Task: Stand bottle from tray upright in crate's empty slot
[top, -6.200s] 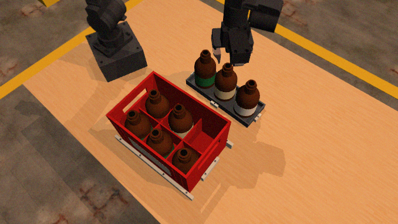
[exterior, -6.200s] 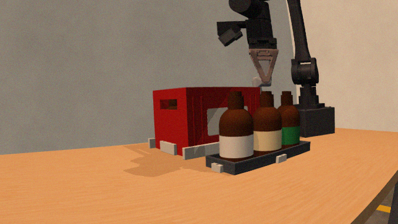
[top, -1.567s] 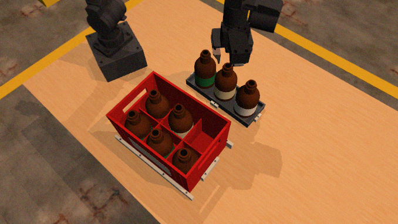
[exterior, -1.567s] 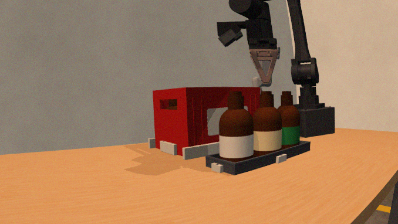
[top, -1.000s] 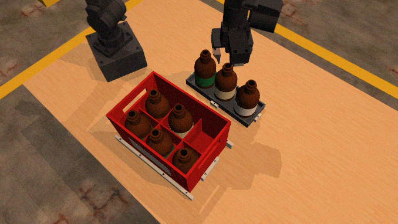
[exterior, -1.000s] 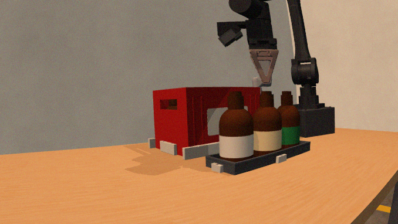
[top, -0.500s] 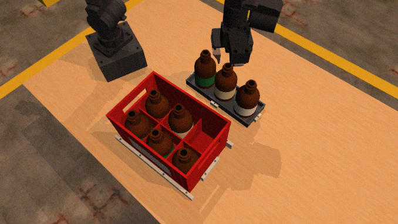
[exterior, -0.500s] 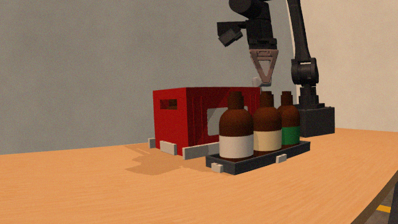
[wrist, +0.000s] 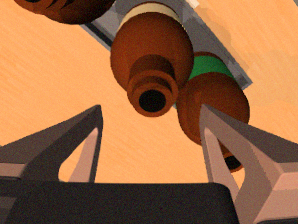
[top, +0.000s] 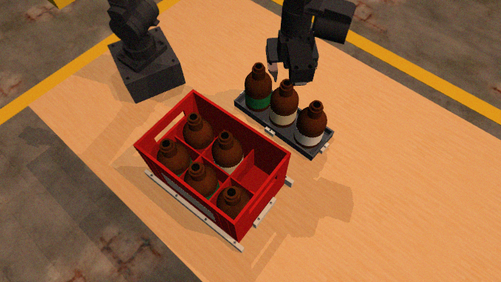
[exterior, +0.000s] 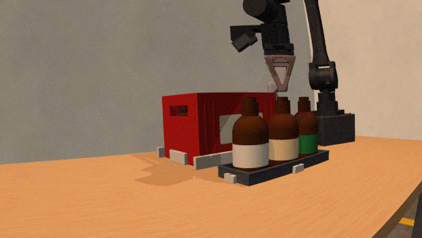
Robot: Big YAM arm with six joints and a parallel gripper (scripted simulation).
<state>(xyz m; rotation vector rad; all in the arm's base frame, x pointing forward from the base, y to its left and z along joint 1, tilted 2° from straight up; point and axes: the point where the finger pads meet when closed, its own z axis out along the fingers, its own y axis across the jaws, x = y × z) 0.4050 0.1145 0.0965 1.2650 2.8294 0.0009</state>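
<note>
My hand is 17 cm above the dark tray. Round my hand: red crate: 2 cm behind, 25 cm to the right, 10 cm below.
</note>
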